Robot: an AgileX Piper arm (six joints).
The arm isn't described. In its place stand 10 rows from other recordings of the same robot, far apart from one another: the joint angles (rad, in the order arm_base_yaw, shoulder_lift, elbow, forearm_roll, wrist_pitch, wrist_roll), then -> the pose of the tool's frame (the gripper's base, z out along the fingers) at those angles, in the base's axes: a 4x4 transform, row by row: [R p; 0 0 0 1], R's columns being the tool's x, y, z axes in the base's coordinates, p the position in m.
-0.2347, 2.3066, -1.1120, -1.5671, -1.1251, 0.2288 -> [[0.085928, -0.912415, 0.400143, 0.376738], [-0.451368, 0.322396, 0.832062, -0.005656], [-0.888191, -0.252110, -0.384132, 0.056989], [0, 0, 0, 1]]
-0.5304, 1.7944, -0.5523, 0.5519, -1.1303, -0.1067 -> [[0.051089, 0.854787, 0.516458, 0.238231], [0.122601, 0.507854, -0.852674, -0.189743], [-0.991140, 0.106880, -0.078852, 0.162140], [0, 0, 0, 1]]
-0.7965, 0.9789, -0.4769, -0.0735, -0.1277, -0.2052 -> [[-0.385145, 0.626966, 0.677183, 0.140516], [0.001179, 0.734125, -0.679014, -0.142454], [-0.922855, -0.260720, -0.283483, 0.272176], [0, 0, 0, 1]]
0.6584, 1.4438, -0.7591, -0.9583, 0.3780, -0.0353 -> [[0.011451, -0.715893, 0.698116, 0.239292], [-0.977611, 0.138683, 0.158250, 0.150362], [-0.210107, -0.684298, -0.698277, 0.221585], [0, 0, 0, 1]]
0.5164, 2.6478, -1.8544, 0.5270, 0.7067, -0.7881 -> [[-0.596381, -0.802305, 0.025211, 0.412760], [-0.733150, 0.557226, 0.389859, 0.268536], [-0.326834, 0.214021, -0.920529, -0.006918], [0, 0, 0, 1]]
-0.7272, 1.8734, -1.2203, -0.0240, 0.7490, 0.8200 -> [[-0.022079, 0.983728, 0.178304, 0.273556], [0.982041, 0.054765, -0.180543, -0.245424], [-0.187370, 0.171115, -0.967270, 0.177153], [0, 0, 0, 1]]
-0.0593, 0.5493, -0.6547, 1.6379, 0.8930, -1.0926 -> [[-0.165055, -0.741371, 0.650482, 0.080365], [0.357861, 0.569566, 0.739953, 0.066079], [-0.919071, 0.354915, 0.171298, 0.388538], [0, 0, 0, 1]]
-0.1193, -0.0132, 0.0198, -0.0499, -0.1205, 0.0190 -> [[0.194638, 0.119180, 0.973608, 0.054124], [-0.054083, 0.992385, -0.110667, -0.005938], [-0.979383, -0.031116, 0.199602, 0.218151], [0, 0, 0, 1]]
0.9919, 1.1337, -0.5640, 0.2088, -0.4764, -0.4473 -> [[0.193823, -0.756896, 0.624132, 0.137639], [-0.173300, 0.599775, 0.781177, 0.194778], [-0.965608, -0.259572, -0.014919, 0.296969], [0, 0, 0, 1]]
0.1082, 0.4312, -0.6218, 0.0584, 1.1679, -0.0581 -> [[-0.766749, -0.168525, 0.619431, 0.051094], [-0.118616, 0.985504, 0.121294, 0.010465], [-0.630893, 0.019528, -0.775624, 0.295441], [0, 0, 0, 1]]
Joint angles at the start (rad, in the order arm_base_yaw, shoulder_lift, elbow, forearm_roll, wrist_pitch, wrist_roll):
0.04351, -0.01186, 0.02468, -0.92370, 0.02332, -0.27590
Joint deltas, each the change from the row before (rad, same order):
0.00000, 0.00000, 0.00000, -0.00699, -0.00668, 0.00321
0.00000, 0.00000, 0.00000, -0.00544, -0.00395, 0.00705
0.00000, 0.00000, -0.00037, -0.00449, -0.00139, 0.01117
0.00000, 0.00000, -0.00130, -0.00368, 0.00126, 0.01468
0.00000, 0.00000, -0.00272, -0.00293, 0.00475, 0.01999
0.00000, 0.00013, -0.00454, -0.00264, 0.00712, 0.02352
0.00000, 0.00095, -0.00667, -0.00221, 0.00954, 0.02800
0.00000, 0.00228, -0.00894, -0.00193, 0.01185, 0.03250
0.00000, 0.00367, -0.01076, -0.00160, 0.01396, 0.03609
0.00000, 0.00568, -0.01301, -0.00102, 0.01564, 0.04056
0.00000, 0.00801, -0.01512, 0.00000, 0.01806, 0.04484
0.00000, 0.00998, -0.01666, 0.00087, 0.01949, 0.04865
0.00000, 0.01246, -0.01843, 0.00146, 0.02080, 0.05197
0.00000, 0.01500, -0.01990, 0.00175, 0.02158, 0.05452
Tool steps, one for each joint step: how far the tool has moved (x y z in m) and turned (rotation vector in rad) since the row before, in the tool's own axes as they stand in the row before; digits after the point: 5 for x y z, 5 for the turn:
-0.00058, -0.00018, 0.00000, 0.00194, -0.00639, -0.00378
-0.00034, -0.00010, 0.00000, 0.00113, -0.00379, 0.00161
-0.00017, -0.00016, -0.00001, 0.00075, -0.00146, 0.00668
-0.00005, -0.00039, -0.00003, 0.00094, 0.00075, 0.01101
0.00007, -0.00076, -0.00007, 0.00147, 0.00359, 0.01709
0.00003, -0.00128, -0.00010, 0.00262, 0.00520, 0.02096
-0.00006, -0.00186, -0.00010, 0.00351, 0.00697, 0.02593
-0.00020, -0.00245, -0.00006, 0.00423, 0.00873, 0.03079
-0.00033, -0.00289, -0.00001, 0.00466, 0.01048, 0.03480
-0.00060, -0.00341, 0.00009, 0.00512, 0.01186, 0.03995
-0.00083, -0.00385, 0.00022, 0.00527, 0.01417, 0.04533
-0.00111, -0.00411, 0.00034, 0.00550, 0.01559, 0.05008
-0.00148, -0.00438, 0.00052, 0.00570, 0.01704, 0.05402
-0.00189, -0.00452, 0.00073, 0.00580, 0.01821, 0.05683

